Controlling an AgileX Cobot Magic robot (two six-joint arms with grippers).
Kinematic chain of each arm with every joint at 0, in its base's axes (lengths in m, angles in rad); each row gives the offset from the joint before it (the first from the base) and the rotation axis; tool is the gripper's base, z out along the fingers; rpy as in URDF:
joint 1: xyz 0 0 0.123 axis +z
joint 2: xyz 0 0 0 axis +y
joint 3: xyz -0.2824 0 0.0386 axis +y
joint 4: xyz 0.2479 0 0.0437 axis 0.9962 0 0.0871
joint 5: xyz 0 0 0 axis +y
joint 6: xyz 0.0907 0 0.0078 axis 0.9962 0 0.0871
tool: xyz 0 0 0 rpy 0 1.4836 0
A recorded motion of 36 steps. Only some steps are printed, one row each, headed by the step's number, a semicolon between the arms.
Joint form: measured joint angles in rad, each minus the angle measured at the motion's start. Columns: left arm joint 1, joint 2, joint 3, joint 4, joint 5, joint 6; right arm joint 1, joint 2, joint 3, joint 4, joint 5, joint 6.
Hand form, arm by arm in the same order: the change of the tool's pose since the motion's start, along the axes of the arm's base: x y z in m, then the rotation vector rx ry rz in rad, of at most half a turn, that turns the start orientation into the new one. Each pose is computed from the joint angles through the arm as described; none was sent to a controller.
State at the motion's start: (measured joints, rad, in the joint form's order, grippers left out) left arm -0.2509 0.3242 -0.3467 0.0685 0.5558 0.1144; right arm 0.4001 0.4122 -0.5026 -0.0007 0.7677 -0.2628
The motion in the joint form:
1: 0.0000 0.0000 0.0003 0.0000 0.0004 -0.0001; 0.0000 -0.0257 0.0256 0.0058 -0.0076 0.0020
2: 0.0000 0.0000 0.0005 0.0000 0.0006 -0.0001; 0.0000 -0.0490 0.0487 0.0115 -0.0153 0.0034
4: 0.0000 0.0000 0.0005 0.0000 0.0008 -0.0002; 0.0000 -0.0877 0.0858 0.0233 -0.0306 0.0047
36: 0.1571 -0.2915 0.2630 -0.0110 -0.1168 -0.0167; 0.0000 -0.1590 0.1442 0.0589 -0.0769 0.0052
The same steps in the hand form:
1: 0.0000 0.0000 -0.0001 0.0001 0.0007 0.0001; -0.0032 -0.0010 -0.0057 0.0098 -0.0042 -0.0001
2: 0.0000 0.0000 -0.0002 0.0002 0.0011 0.0001; -0.0060 -0.0018 -0.0108 0.0191 -0.0088 0.0001
4: 0.0000 0.0000 -0.0002 0.0001 0.0013 0.0001; -0.0103 -0.0028 -0.0189 0.0375 -0.0194 0.0013
36: -0.0208 0.0125 -0.0595 -0.0502 -0.1392 0.1542; -0.0171 -0.0035 -0.0296 0.0934 -0.0599 0.0060

